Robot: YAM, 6 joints.
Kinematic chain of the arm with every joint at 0, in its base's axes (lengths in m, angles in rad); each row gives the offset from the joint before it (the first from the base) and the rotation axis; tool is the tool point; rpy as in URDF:
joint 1: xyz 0 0 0.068 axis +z
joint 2: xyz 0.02 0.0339 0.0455 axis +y
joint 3: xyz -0.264 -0.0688 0 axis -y
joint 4: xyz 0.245 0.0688 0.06 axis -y
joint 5: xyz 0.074 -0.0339 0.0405 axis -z
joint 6: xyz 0.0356 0 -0.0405 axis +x
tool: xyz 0 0 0 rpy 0 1.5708 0
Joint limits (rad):
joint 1: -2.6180..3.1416
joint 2: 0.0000..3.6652
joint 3: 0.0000..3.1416
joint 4: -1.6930..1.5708
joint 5: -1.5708..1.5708
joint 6: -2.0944..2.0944
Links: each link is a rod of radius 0.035 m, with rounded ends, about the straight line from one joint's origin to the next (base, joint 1, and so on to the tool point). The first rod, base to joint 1, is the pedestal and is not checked.
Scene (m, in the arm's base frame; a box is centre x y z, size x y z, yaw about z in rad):
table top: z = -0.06
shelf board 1: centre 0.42 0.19 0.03 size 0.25 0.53 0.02 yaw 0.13
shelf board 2: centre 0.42 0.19 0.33 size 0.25 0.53 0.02 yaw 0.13
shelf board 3: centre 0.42 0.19 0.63 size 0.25 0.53 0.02 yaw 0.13
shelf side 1: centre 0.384 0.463 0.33 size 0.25 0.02 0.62 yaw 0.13
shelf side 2: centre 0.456 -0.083 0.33 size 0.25 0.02 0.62 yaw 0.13
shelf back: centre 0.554 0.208 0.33 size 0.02 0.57 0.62 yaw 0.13
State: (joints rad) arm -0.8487 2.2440 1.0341 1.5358 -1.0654 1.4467
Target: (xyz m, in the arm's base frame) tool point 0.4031 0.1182 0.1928
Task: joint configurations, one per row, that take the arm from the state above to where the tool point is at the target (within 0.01 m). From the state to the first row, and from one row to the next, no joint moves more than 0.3 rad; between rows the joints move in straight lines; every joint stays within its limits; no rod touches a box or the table.
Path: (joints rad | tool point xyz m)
1: -0.8321 2.0199 0.7942 1.5103 -0.9648 1.3061 | 0.2670 -0.2497 0.1675
2: -0.8154 1.7958 0.5542 1.4848 -0.8642 1.1654 | 0.2317 -0.2065 0.1818
3: -0.7988 1.5717 0.3143 1.4593 -0.7637 1.0248 | 0.1924 -0.1623 0.1829
4: -0.7821 1.3476 0.0743 1.4338 -0.6631 0.8841 | 0.1513 -0.1194 0.1706
5: -0.5197 1.3960 0.1311 1.4681 -0.8118 1.0248 | 0.1878 -0.0777 0.1778
6: -0.2573 1.4444 0.1879 1.5023 -0.9604 1.1654 | 0.2116 -0.0255 0.1839
7: 0.0052 1.4928 0.2447 1.5366 -1.1091 1.3061 | 0.2200 0.0330 0.1889
8: 0.2676 1.5412 0.3014 1.5708 -1.2577 1.4467 | 0.2118 0.0932 0.1928
9: 0.2483 1.7470 0.5692 1.5640 -1.2053 1.4467 | 0.2786 0.1049 0.2027
10: 0.2289 1.9528 0.8369 1.5572 -1.1528 1.4467 | 0.3432 0.1134 0.2025
11: 0.2096 2.1585 1.1046 1.5504 -1.1004 1.4467 | 0.4031 0.1182 0.1928

